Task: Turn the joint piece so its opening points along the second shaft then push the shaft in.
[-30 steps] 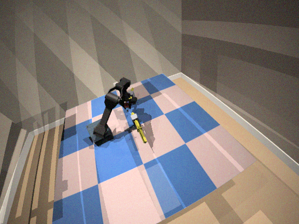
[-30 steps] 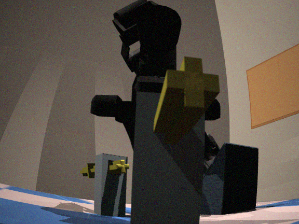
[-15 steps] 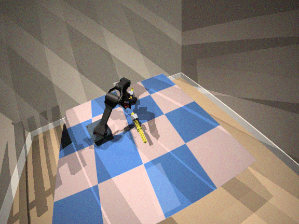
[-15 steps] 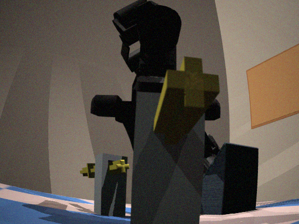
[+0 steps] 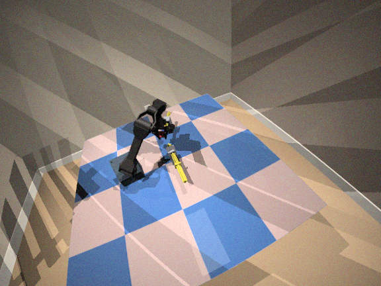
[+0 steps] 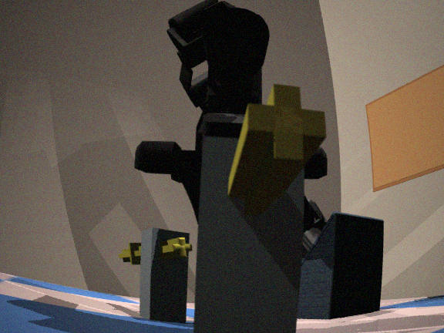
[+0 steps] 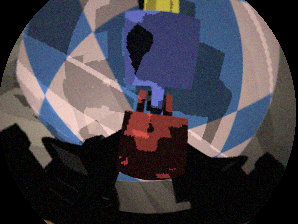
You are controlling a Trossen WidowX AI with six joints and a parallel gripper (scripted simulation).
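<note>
My gripper tip is now 10 mm short of the red joint piece, 20 mm to the right of it and 30 mm below it.
</note>
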